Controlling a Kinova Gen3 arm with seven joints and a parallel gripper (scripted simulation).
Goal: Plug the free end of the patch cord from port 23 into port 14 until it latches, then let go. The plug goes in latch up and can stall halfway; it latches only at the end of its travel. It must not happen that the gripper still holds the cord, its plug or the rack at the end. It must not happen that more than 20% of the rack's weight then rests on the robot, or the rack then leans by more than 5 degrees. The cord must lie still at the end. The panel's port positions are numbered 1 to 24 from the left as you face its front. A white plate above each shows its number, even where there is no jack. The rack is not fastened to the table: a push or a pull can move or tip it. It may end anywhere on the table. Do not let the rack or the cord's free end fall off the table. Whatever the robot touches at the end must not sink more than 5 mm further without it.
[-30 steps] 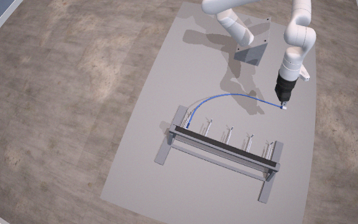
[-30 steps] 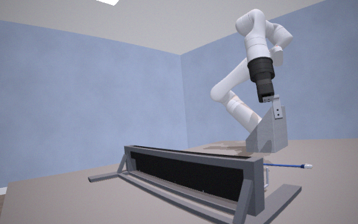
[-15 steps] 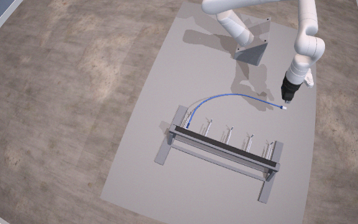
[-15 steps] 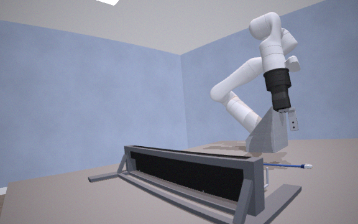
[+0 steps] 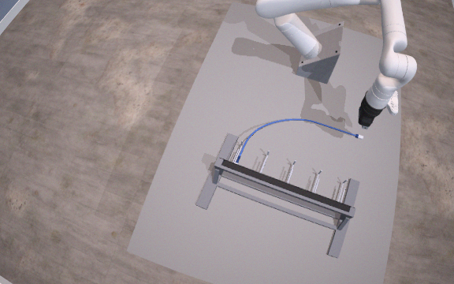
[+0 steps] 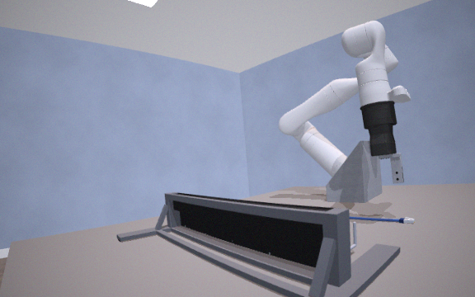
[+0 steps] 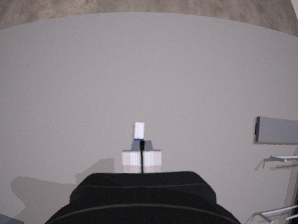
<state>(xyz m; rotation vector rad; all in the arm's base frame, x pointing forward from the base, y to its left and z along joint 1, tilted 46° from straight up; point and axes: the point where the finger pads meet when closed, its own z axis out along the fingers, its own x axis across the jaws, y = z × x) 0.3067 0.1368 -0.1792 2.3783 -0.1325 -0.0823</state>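
The plug is 100 mm below my hand and 20 mm to the left of it.
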